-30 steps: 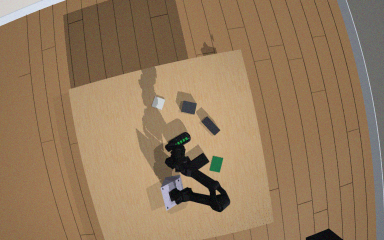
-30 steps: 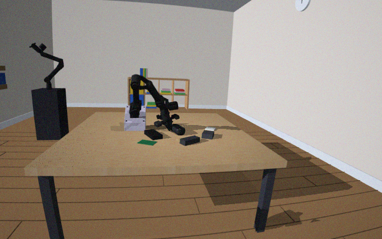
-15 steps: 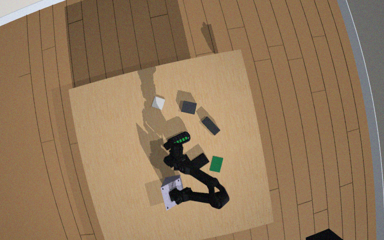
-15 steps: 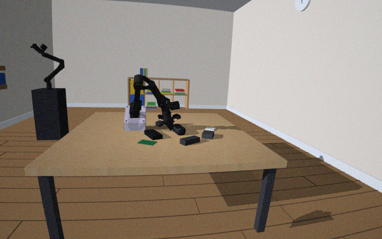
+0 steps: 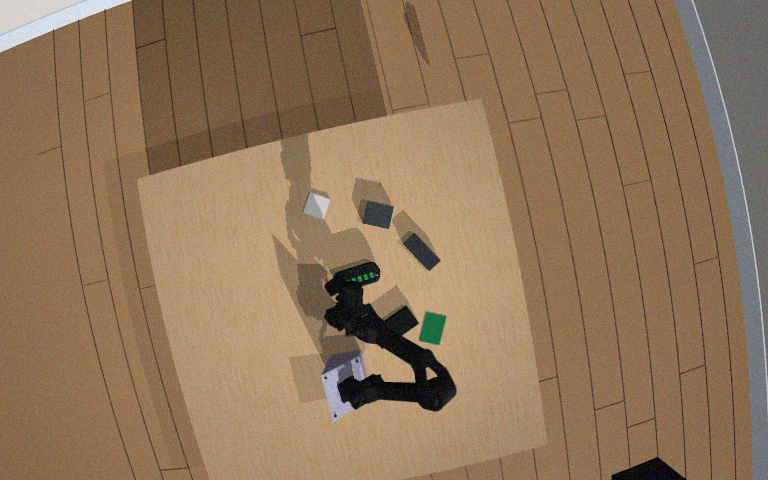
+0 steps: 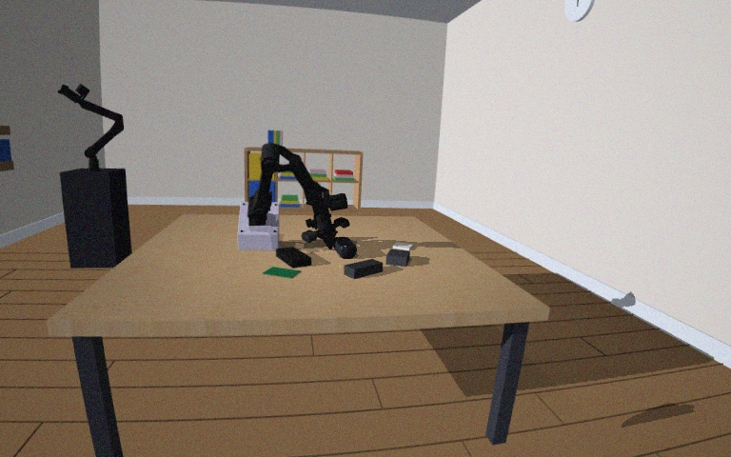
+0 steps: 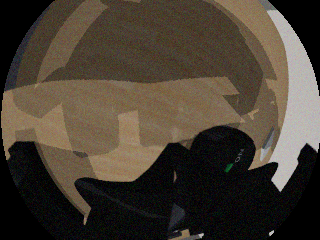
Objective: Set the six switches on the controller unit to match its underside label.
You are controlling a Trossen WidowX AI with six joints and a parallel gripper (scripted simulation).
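Now: gripper tip 220 mm short of the dark grey square block, 160 mm to the left of it and 10 mm below it. From my gripper tip the other things lie so: dark grey oblong block 270 mm to the right, 70 mm ahead, 10 mm above; then white block 310 mm ahead, 30 mm to the left; then black block 150 mm behind, 120 mm to the right, 10 mm above.
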